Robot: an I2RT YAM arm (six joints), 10 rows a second.
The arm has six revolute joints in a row. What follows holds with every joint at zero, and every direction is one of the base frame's. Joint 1 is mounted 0.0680 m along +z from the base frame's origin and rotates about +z. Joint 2 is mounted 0.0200 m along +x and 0.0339 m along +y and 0.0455 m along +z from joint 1 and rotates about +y. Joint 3 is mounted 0.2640 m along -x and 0.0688 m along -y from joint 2 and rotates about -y. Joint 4 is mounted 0.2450 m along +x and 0.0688 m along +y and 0.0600 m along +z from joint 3 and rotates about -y. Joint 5 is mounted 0.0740 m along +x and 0.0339 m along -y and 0.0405 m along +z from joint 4 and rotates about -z. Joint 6 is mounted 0.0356 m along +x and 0.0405 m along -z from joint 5 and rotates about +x. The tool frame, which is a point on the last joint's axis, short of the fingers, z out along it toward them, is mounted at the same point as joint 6; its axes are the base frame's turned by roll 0.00, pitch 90.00 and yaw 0.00 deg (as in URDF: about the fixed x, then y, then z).
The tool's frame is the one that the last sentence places.
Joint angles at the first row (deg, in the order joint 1, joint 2, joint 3, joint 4, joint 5, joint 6):
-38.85 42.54 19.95 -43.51 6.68 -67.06
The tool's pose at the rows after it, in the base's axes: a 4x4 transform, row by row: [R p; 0 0 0 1], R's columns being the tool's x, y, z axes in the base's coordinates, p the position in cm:
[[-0.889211 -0.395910 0.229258 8.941], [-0.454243 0.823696 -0.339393 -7.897], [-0.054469 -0.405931 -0.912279 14.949], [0 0 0 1]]
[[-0.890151 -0.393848 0.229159 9.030], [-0.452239 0.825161 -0.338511 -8.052], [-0.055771 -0.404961 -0.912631 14.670], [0 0 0 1]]
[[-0.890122 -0.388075 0.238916 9.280], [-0.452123 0.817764 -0.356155 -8.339], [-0.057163 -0.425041 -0.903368 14.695], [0 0 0 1]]
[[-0.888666 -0.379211 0.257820 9.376], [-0.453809 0.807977 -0.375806 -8.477], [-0.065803 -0.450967 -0.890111 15.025], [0 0 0 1]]
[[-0.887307 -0.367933 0.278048 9.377], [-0.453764 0.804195 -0.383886 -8.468], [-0.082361 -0.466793 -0.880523 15.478], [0 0 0 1]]
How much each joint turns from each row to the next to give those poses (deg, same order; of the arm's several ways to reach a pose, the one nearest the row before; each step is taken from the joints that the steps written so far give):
-0.61 0.70 -0.61 0.70 0.00 -0.18
-0.35 0.88 -0.44 1.32 -0.17 -0.17
-0.18 0.70 0.00 1.93 0.34 -0.27
-0.18 -0.70 0.26 0.80 0.09 -0.26
-0.08 -1.14 0.53 -0.35 -0.43 0.18

